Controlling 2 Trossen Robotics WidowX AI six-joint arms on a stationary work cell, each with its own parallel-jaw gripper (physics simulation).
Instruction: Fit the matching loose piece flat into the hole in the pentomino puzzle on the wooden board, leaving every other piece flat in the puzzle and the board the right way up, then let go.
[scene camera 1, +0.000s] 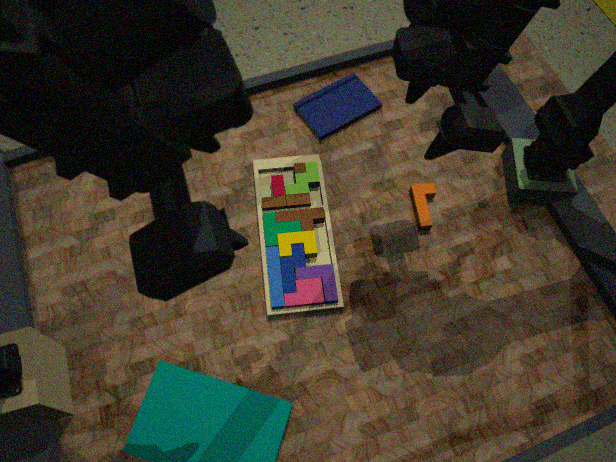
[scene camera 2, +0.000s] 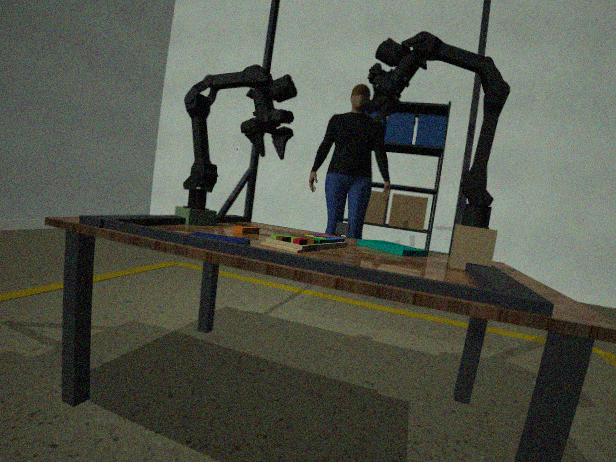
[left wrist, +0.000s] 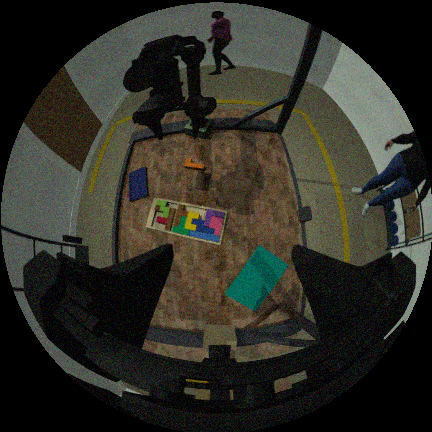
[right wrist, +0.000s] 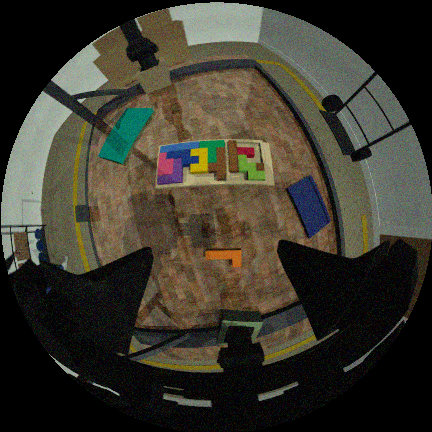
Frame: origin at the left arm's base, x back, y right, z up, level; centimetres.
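Seen in the pictures: left gripper, fingertip midpoint: (scene camera 1: 229, 195) (scene camera 2: 371, 118) (left wrist: 235, 251); right gripper, fingertip midpoint: (scene camera 1: 417, 129) (scene camera 2: 273, 158) (left wrist: 177, 138) (right wrist: 215, 251); left arm's base, link origin: (left wrist: 218, 351) (right wrist: 149, 65); right arm's base, link origin: (scene camera 1: 544, 164) (scene camera 2: 196, 208) (right wrist: 238, 334).
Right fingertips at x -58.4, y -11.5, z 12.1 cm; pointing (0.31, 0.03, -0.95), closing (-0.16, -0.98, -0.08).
Offsets run from my right fingertips to a thing's middle.
The pale wooden board @(dz -22.9, dx +15.3, dy -1.8 cm) (scene camera 1: 300, 311) (scene camera 2: 300, 248) (left wrist: 150, 215) (right wrist: 269, 161) lies face up, holding many coloured pieces. A bare L-shaped stretch shows beside the yellow piece @(dz -22.1, dx +16.0, dy +1.4 cm) (scene camera 1: 297, 237) (right wrist: 199, 165), and bare wood also shows around the red piece @(dz -22.1, dx +15.7, dy -10.3 cm) (scene camera 1: 277, 185) (left wrist: 161, 220) (right wrist: 246, 151). The loose orange L-shaped piece @(dz -22.7, dx -6.5, dy +0.7 cm) (scene camera 1: 421, 207) (scene camera 2: 246, 230) (left wrist: 194, 164) (right wrist: 222, 255) lies flat on the table, right of the board in scene camera 1. My left gripper (scene camera 1: 227, 192) (left wrist: 235, 251) is open, empty and high above the table. My right gripper (scene camera 1: 419, 129) (scene camera 2: 272, 156) (right wrist: 215, 251) is open, empty and above the orange piece's side.
A blue tray @(dz -23.1, dx +0.6, dy -23.5 cm) (scene camera 1: 337, 105) (scene camera 2: 219, 238) (left wrist: 138, 184) (right wrist: 309, 206) lies beyond the board's top end in scene camera 1. A teal slab @(dz -22.8, dx +35.3, dy +23.7 cm) (scene camera 1: 210, 410) (scene camera 2: 392, 247) (left wrist: 256, 278) (right wrist: 126, 136) lies below its lower end. Dark raised strips edge the table. Shadows cross the table near the orange piece.
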